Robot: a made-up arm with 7 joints. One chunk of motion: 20 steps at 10 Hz.
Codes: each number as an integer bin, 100 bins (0 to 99) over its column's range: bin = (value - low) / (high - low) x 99, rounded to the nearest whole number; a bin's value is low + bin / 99 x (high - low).
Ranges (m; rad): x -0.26..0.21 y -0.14..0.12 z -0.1..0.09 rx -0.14..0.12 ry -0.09..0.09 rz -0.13..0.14
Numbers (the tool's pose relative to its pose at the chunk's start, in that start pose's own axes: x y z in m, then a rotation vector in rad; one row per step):
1: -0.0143 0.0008 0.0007 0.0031 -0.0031 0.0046
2: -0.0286 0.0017 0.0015 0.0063 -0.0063 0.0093
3: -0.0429 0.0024 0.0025 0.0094 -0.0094 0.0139
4: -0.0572 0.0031 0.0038 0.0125 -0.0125 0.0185
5: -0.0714 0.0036 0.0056 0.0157 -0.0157 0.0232
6: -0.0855 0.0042 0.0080 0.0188 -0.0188 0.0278
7: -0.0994 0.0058 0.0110 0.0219 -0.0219 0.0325
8: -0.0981 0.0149 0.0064 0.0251 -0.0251 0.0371
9: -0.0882 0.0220 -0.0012 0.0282 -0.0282 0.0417
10: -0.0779 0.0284 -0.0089 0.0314 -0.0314 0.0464
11: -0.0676 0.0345 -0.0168 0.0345 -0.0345 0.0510
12: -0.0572 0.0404 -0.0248 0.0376 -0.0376 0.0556
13: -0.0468 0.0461 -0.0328 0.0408 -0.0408 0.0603
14: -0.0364 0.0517 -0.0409 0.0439 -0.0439 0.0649
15: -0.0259 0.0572 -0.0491 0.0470 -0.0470 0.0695
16: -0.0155 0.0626 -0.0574 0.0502 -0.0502 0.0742
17: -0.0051 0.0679 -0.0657 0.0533 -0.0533 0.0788
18: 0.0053 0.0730 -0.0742 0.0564 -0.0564 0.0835
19: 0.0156 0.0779 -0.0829 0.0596 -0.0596 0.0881
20: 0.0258 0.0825 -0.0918 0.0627 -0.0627 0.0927
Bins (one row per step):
1: 52 54 52 54 48 49
2: 49 54 53 56 46 51
3: 46 54 53 57 44 53
4: 43 54 54 58 43 54
5: 40 55 55 59 41 56
6: 37 55 56 60 39 58
7: 34 56 58 62 37 60
8: 34 59 55 63 36 61
9: 36 62 51 64 34 63
10: 38 64 47 65 32 65
11: 41 66 43 66 31 66
12: 43 69 39 68 29 68
13: 45 71 35 69 27 70
14: 47 73 31 70 25 71
15: 49 75 27 71 24 73
16: 52 77 22 72 22 75
17: 54 79 18 74 20 77
18: 56 81 13 75 18 78
19: 58 83 9 76 17 80
20: 60 85 4 77 15 82

